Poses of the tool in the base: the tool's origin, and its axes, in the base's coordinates. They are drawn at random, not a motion.
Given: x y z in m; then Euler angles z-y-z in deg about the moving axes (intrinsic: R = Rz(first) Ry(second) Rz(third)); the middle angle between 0 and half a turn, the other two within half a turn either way.
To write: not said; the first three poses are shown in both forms.
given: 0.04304 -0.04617 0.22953 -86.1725 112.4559 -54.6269
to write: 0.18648 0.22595 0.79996 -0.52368 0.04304 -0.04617 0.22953
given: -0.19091 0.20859 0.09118 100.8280 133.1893 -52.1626
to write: 0.36195 -0.89234 0.21431 0.16367 -0.19091 0.20859 0.09118
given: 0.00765 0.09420 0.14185 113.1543 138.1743 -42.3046
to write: 0.29087 -0.91278 0.19853 0.20690 0.00765 0.09420 0.14185
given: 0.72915 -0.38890 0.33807 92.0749 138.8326 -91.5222
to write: 0.35157 -0.93570 -0.02938 0.00170 0.72915 -0.38890 0.33807
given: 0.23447 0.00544 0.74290 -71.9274 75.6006 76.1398
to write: 0.78962 0.58927 0.16860 0.02904 0.23447 0.00544 0.74290
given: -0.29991 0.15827 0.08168 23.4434 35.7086 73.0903
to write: 0.63360 0.12872 0.27827 0.71031 -0.29991 0.15827 0.08168
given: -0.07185 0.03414 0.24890 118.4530 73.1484 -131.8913
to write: 0.79757 -0.48707 -0.34324 -0.09396 -0.07185 0.03414 0.24890
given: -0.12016 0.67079 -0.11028 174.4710 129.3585 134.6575
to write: 0.38623 0.30778 -0.84992 -0.18369 -0.12016 0.67079 -0.11028
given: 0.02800 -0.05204 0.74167 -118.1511 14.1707 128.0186
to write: 0.98869 0.10335 -0.06733 0.08535 0.02800 -0.05204 0.74167
